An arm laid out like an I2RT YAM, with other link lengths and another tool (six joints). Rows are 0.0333 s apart.
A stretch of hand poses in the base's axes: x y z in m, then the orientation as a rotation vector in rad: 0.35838 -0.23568 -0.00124 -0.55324 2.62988 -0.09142; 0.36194 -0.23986 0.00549 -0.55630 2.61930 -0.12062; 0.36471 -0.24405 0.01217 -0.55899 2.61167 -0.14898; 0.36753 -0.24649 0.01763 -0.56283 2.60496 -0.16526; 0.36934 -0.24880 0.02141 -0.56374 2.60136 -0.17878; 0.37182 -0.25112 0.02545 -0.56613 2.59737 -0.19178; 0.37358 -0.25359 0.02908 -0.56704 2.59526 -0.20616; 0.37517 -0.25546 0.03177 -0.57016 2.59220 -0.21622; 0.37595 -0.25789 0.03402 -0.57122 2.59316 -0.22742; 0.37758 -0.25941 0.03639 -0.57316 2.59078 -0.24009; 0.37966 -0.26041 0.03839 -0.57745 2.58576 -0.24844; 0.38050 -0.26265 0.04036 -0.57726 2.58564 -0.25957; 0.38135 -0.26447 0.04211 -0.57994 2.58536 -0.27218
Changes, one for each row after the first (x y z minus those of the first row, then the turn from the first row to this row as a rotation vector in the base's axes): 0.00356 -0.00418 0.00673 -0.01950 -0.01291 -0.00086; 0.00633 -0.00837 0.01341 -0.03887 -0.02271 -0.00235; 0.00915 -0.01081 0.01887 -0.05019 -0.03002 -0.00124; 0.01096 -0.01312 0.02265 -0.05944 -0.03457 -0.00222; 0.01344 -0.01544 0.02669 -0.06858 -0.03911 -0.00203; 0.01520 -0.01791 0.03032 -0.07866 -0.04218 -0.00343; 0.01679 -0.01978 0.03301 -0.08602 -0.04533 -0.00241; 0.01757 -0.02221 0.03526 -0.09428 -0.04507 -0.00371; 0.01920 -0.02373 0.03763 -0.10336 -0.04792 -0.00406; 0.02128 -0.02473 0.03963 -0.10954 -0.05249 -0.00162; 0.02212 -0.02697 0.04160 -0.11740 -0.05340 -0.00359; 0.02297 -0.02879 0.04335 -0.12685 -0.05394 -0.00379
